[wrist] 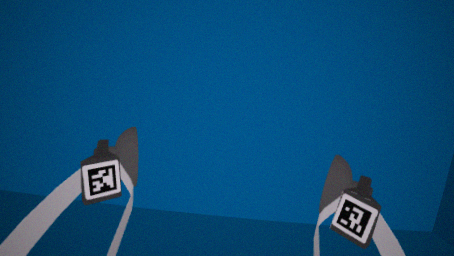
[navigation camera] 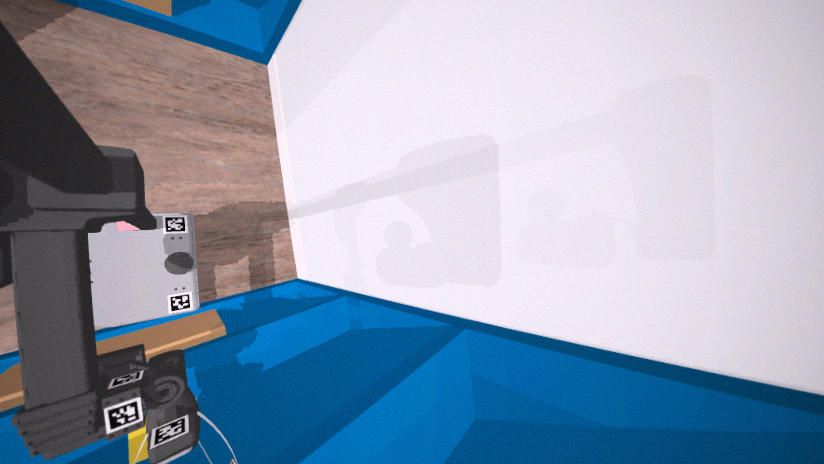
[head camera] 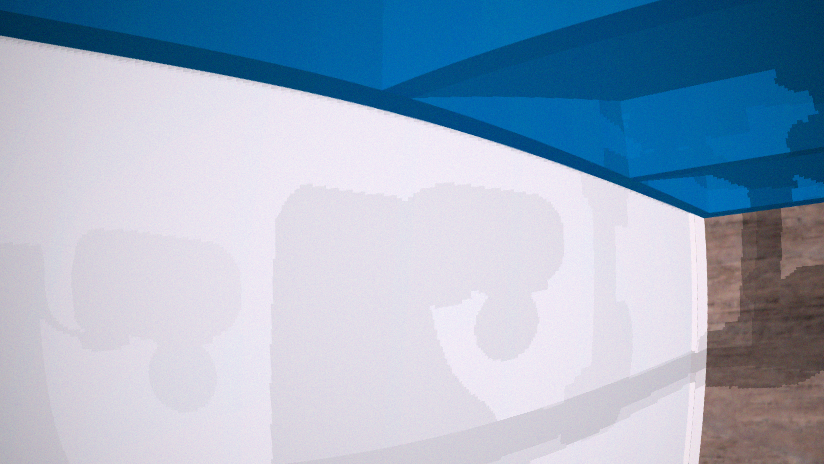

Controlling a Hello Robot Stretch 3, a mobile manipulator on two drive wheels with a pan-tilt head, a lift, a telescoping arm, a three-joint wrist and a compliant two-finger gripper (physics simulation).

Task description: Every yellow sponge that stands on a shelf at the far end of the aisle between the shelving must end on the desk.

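Places are measured from the robot's base along level axes (x up, y left, z back), in metres.
Where they show: gripper, fingertip midpoint: [wrist: 231, 161]; robot's base at its link origin: [navigation camera: 178, 261].
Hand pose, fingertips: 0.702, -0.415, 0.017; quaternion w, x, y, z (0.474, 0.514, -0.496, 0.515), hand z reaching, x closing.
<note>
Things, the pixels of their top centre, and the offset from my fingertips, as dx, dy, dz. "spot": a spot on its surface instead. Level surfaces: height alone.
- yellow sponge at its top centre: [navigation camera: 165, 434] -0.123, +0.103, +0.022
- Blue shelving at a spot on its surface: [head camera: 495, 51] spot: +0.286, +0.261, -0.306
- brown floor at its surface level: dx -0.702
A yellow sponge [navigation camera: 137, 444] shows in part at the lower left of the navigation view, on the blue shelving below the wrist, mostly hidden by the wrist and gripper body. No sponge shows in the wrist view. My gripper [wrist: 231, 161] is open, its two fingertips wide apart with the blue shelf surfaces behind them. In the navigation view its thin fingers run down past the sponge to the bottom edge, so their exact place beside it is hidden. The desk does not show in these views.
Blue shelving [head camera: 495, 51] [navigation camera: 397, 380] borders a white wall [head camera: 172, 144] [navigation camera: 547, 144]. A brown box [navigation camera: 187, 334] lies on the shelving beside my base [navigation camera: 129, 276]. More blue shelving [navigation camera: 230, 25] stands across the brown floor [navigation camera: 190, 126].
</note>
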